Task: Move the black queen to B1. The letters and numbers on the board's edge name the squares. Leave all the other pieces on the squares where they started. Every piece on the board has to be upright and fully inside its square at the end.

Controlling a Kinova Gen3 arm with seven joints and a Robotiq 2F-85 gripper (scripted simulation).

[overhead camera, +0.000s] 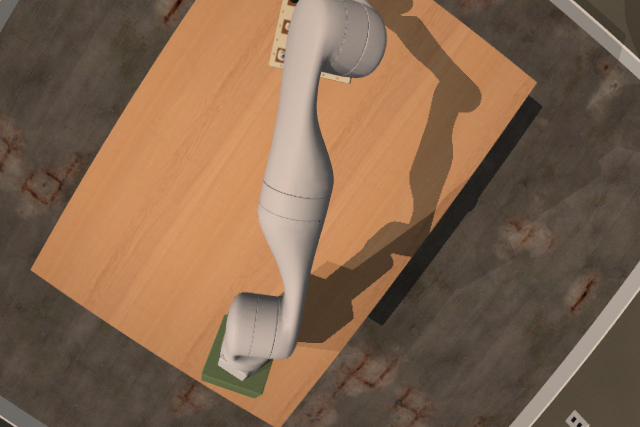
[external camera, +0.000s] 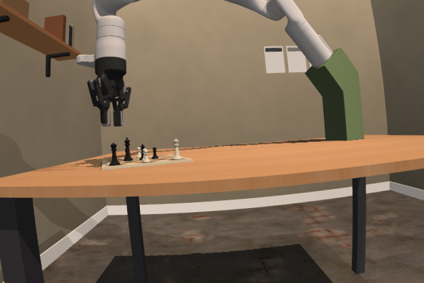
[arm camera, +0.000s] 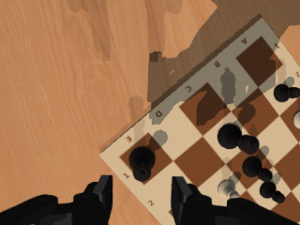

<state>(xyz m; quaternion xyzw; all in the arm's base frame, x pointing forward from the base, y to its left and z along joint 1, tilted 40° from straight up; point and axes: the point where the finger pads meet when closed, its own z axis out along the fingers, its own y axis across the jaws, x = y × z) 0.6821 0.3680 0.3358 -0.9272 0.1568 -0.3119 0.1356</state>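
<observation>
Now: hand 80 mm above the black queen. From my hand the other things lie so: tall white piece 140 mm behind, 80 mm below, 70 mm to the right; chessboard 110 mm to the right, 110 mm below, 40 mm behind; black bishop 110 mm to the right, 90 mm below, 40 mm behind.
</observation>
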